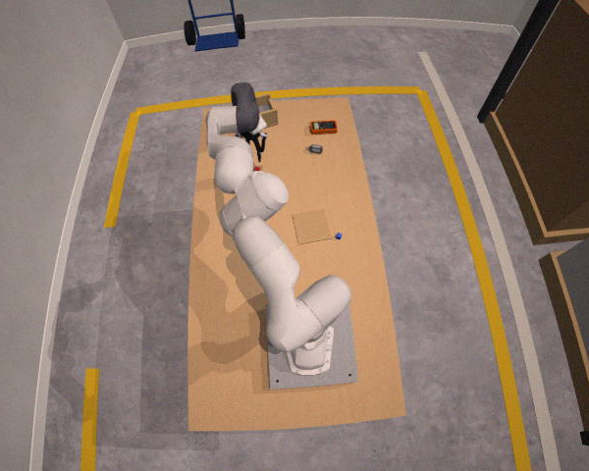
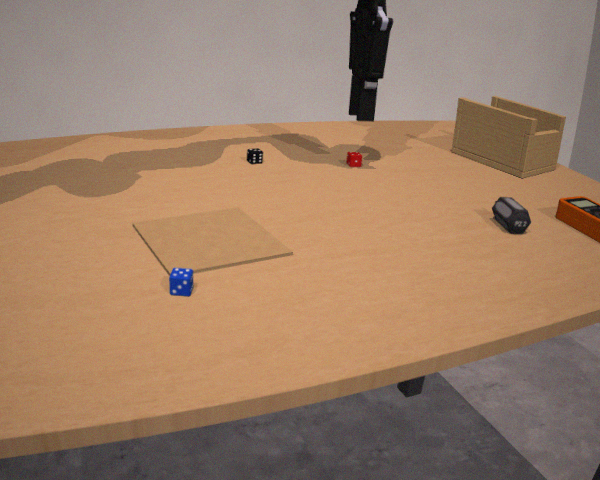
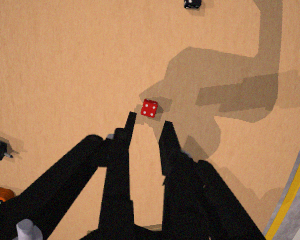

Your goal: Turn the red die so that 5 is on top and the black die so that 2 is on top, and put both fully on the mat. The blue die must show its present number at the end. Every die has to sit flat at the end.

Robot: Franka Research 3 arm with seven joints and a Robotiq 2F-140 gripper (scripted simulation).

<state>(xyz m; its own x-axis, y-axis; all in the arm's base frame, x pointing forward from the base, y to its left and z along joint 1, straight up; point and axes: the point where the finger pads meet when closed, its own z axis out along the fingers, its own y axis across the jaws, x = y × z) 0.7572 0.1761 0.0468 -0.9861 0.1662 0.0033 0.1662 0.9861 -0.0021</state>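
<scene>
The red die is 10 cm below my hand. Round my hand: dark grey device: 9 cm ahead, 27 cm to the right, 10 cm below; black die: 16 cm behind, 4 cm to the left, 10 cm below; wooden box: 32 cm ahead, 1 cm to the right, 6 cm below.
</scene>
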